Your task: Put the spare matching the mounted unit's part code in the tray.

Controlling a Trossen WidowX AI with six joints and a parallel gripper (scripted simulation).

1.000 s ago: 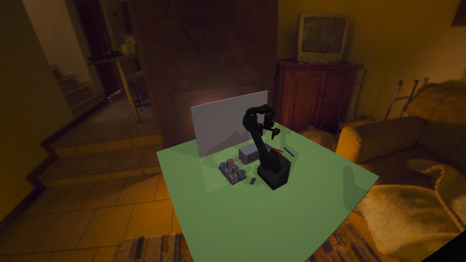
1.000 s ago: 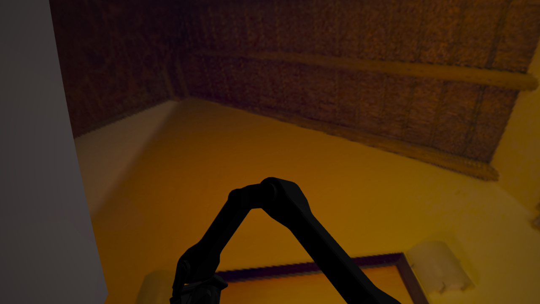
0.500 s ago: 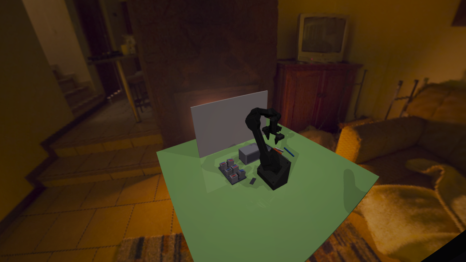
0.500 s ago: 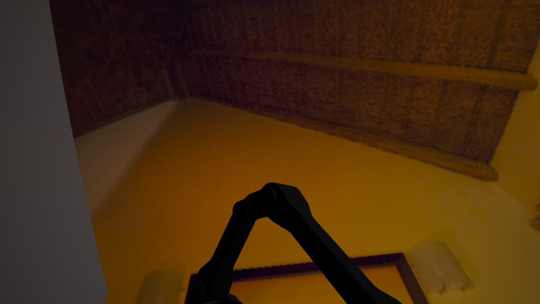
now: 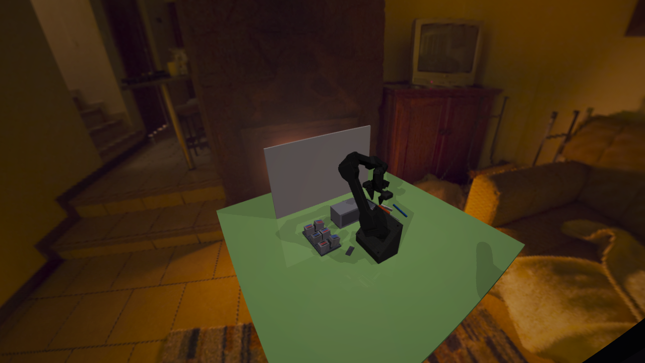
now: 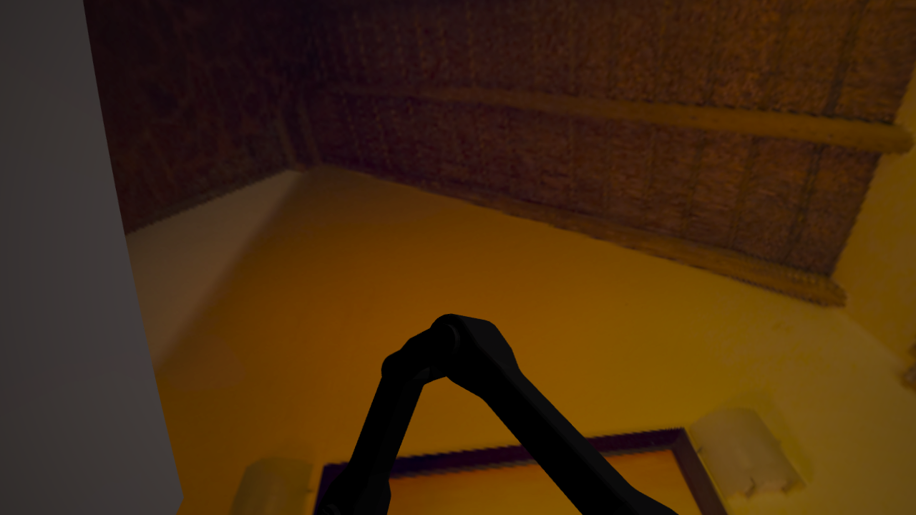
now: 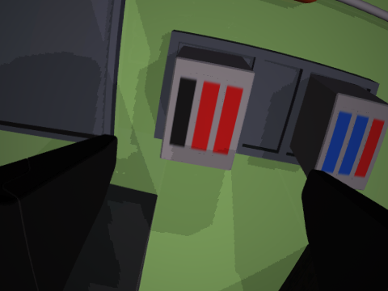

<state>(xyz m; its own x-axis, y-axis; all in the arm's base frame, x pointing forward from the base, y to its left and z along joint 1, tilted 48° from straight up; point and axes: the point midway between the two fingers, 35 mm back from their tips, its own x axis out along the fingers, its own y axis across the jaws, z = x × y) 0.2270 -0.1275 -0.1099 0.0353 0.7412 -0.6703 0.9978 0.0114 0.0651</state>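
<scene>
Right now my gripper tip is 11 cm short of the grey rimmed box, 1 cm to the left of it and 9 cm above it. Also, from my gripper tip: grey upright panel: 30 cm ahead, 16 cm to the left, 13 cm above.
</scene>
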